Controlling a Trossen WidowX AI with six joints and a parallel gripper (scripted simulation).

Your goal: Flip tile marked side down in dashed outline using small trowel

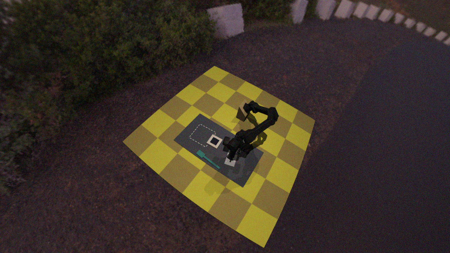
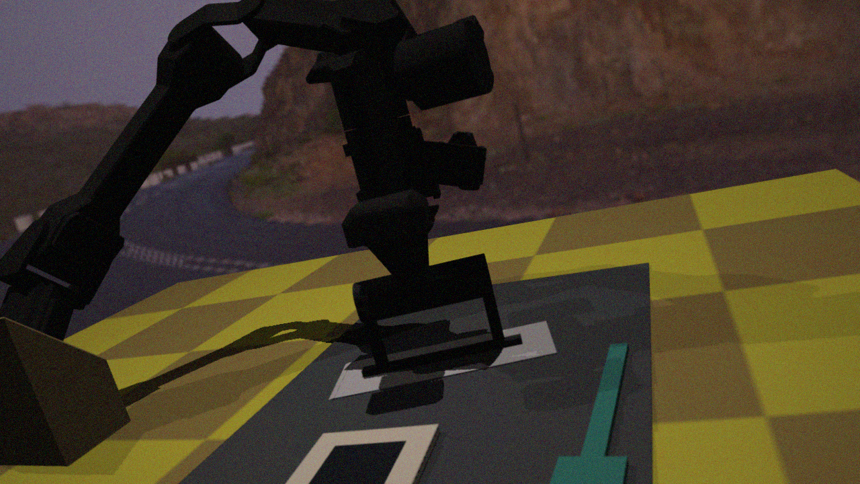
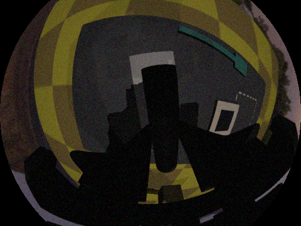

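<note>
Right now the grey mat is 12 cm to the right of my gripper tip and 8 cm below it. The rest, counted from my gripper tip: tile: 17 cm to the right, 6 cm below, 3 cm behind; then teal trowel: 16 cm to the right, 13 cm ahead, 6 cm below.
</note>
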